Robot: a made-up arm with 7 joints.
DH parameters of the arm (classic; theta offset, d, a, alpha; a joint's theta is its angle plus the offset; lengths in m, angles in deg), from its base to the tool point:
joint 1: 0 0.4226 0 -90
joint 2: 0 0 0 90
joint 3: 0 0.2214 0.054 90
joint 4: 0 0 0.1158 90
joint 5: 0 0.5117 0 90
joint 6: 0 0 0.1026 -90
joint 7: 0 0.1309 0 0
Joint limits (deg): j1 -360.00..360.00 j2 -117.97..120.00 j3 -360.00..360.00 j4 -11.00..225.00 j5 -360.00..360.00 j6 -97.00..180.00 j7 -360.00..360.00
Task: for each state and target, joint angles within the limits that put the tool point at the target. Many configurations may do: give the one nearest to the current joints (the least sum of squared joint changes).
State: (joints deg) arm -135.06 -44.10 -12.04 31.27 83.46 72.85 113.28
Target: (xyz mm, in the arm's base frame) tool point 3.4 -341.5 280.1
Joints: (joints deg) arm -113.74 -46.61 -5.31 -1.01 67.10 116.67 113.28
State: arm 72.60 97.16 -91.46 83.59 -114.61 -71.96 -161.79
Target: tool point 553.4 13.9 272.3
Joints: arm 70.79 97.37 -92.05 82.70 -114.82 -71.26 -161.79
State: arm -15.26 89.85 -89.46 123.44 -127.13 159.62 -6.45
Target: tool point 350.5 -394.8 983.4
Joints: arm -18.32 55.42 -104.53 127.90 -128.23 135.53 -6.45
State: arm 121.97 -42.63 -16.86 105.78 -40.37 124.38 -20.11
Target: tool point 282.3 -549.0 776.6
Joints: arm 94.07 -86.76 -19.90 137.74 -45.95 134.61 -20.11
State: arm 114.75 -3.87 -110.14 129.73 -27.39 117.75 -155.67
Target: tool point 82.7 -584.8 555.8
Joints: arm 75.65 -16.91 -146.33 100.84 -29.81 140.10 -155.67
